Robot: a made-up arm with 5 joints.
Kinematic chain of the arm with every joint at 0, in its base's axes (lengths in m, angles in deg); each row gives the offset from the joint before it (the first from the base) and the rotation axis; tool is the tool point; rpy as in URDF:
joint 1: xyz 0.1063 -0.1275 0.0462 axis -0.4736 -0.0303 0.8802
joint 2: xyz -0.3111 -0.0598 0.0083 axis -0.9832 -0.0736 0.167
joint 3: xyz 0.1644 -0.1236 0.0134 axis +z
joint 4: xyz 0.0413 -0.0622 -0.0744 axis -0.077 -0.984 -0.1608
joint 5: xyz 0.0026 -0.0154 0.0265 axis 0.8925 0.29 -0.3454
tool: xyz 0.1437 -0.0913 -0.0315 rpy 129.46 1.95 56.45
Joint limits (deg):
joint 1: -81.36..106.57
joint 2: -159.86..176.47
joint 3: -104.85..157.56
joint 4: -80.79..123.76
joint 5: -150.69..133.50
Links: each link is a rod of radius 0.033 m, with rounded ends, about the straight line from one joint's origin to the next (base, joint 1, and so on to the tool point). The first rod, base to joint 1, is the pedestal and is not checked.
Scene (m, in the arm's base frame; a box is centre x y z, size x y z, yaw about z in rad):
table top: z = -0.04
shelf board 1: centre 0 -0.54 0.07 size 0.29 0.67 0.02 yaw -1.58
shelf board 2: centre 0 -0.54 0.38 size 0.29 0.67 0.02 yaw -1.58
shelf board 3: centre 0 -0.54 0.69 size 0.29 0.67 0.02 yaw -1.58
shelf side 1: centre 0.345 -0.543 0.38 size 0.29 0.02 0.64 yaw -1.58
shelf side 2: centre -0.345 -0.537 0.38 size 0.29 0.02 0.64 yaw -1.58
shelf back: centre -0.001 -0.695 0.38 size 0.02 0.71 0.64 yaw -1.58
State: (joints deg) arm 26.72 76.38 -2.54 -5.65 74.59
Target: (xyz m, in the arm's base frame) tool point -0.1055 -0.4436 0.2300
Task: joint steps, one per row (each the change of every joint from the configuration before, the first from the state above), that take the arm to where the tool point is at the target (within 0.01 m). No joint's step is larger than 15 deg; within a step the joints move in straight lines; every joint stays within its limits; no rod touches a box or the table.
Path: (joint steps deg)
1: -9.77 -4.20 -14.65 2.37 -8.10
2: -9.77 -4.19 -14.65 2.37 -8.11
3: -9.78 -4.20 -14.65 2.37 -8.10
4: -9.77 -4.20 -14.65 2.37 -8.10

